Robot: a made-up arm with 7 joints. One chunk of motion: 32 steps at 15 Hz.
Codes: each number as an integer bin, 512 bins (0 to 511) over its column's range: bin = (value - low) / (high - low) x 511, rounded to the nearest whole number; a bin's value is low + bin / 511 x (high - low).
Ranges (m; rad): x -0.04..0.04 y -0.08..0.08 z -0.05..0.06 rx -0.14..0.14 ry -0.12..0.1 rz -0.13..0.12
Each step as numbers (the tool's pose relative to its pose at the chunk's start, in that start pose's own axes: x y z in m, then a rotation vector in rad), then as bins.
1 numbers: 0.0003 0.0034 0.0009 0.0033 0.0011 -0.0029
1 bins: 257 266 236 262 281 260
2 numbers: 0.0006 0.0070 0.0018 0.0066 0.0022 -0.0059
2 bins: 259 278 241 268 284 254
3 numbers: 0.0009 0.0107 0.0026 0.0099 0.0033 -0.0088
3 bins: 261 290 244 274 286 248
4 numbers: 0.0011 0.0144 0.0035 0.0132 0.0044 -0.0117
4 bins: 263 301 249 280 289 242
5 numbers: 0.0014 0.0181 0.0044 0.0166 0.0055 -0.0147
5 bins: 264 313 253 286 292 236
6 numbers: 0.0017 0.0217 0.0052 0.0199 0.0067 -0.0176
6 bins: 266 325 256 292 294 230
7 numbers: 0.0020 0.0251 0.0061 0.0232 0.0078 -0.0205
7 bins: 268 336 261 298 297 224
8 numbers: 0.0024 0.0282 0.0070 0.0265 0.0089 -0.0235
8 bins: 271 346 265 304 299 218
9 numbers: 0.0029 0.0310 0.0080 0.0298 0.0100 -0.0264
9 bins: 274 355 269 310 302 212
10 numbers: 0.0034 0.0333 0.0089 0.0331 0.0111 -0.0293
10 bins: 277 362 274 316 305 206
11 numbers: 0.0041 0.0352 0.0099 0.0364 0.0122 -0.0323
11 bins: 282 368 278 322 307 200
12 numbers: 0.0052 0.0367 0.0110 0.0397 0.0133 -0.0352
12 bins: 289 373 283 328 310 194
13 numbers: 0.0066 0.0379 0.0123 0.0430 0.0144 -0.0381
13 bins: 298 377 289 334 312 188
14 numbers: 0.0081 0.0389 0.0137 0.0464 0.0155 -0.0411
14 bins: 307 380 296 340 315 182
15 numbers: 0.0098 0.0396 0.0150 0.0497 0.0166 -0.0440
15 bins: 318 382 302 346 317 176
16 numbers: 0.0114 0.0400 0.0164 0.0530 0.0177 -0.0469
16 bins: 328 383 308 352 320 170
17 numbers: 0.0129 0.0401 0.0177 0.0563 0.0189 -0.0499
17 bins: 338 384 314 358 323 164
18 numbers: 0.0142 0.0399 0.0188 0.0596 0.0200 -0.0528
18 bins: 346 383 320 364 325 158
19 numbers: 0.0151 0.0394 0.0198 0.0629 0.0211 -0.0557
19 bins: 352 381 324 370 328 152
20 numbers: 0.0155 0.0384 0.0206 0.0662 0.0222 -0.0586
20 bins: 355 378 328 376 330 146
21 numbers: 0.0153 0.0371 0.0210 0.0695 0.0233 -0.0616
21 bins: 353 374 330 382 333 140
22 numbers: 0.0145 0.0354 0.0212 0.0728 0.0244 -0.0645
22 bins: 348 369 331 388 335 134
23 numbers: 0.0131 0.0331 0.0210 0.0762 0.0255 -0.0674
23 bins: 339 361 330 395 338 128
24 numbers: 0.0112 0.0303 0.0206 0.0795 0.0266 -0.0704
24 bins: 327 352 328 401 341 122
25 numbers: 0.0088 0.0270 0.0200 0.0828 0.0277 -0.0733
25 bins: 312 342 325 407 343 116
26 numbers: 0.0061 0.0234 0.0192 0.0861 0.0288 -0.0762
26 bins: 294 330 321 413 346 110
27 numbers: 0.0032 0.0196 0.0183 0.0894 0.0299 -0.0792
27 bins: 276 318 317 419 348 104
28 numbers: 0.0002 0.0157 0.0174 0.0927 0.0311 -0.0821
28 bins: 257 306 313 425 351 98
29 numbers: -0.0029 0.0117 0.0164 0.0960 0.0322 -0.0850
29 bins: 237 293 308 431 354 92
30 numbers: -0.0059 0.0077 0.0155 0.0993 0.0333 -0.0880
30 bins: 218 280 304 437 356 86
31 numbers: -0.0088 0.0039 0.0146 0.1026 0.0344 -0.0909
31 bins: 199 268 300 443 359 80
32 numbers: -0.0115 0.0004 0.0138 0.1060 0.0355 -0.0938
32 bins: 182 257 296 449 361 74
